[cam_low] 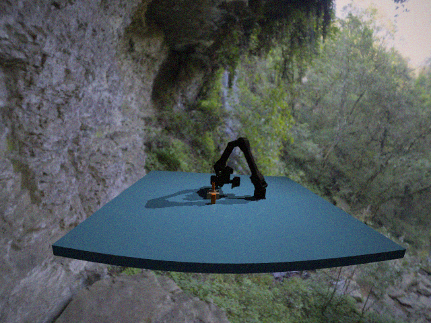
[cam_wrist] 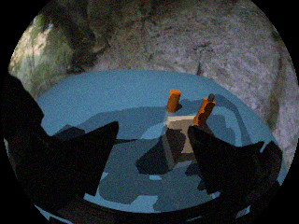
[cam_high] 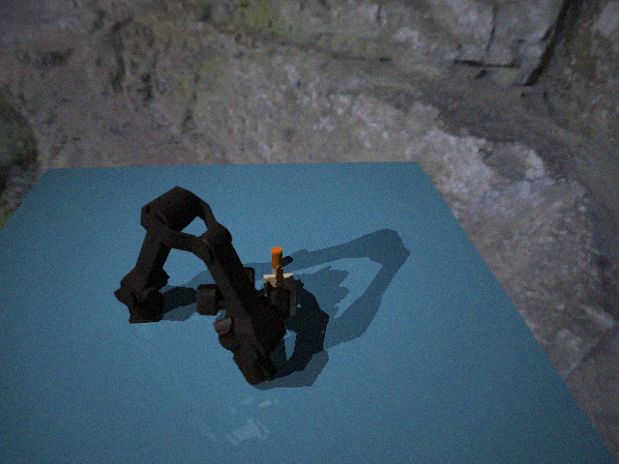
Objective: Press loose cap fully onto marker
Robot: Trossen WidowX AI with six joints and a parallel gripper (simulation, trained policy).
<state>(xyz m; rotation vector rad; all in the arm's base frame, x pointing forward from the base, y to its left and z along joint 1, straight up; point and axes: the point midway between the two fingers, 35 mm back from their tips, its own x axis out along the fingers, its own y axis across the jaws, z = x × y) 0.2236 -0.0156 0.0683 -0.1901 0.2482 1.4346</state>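
Right now the orange cap is 11 cm to the left of my gripper tip, 7 cm ahead of it and 3 cm below it. From my gripper tip the other things lie so: tan holder block (7 cm ahead, 4 cm below, 1 cm to the left).
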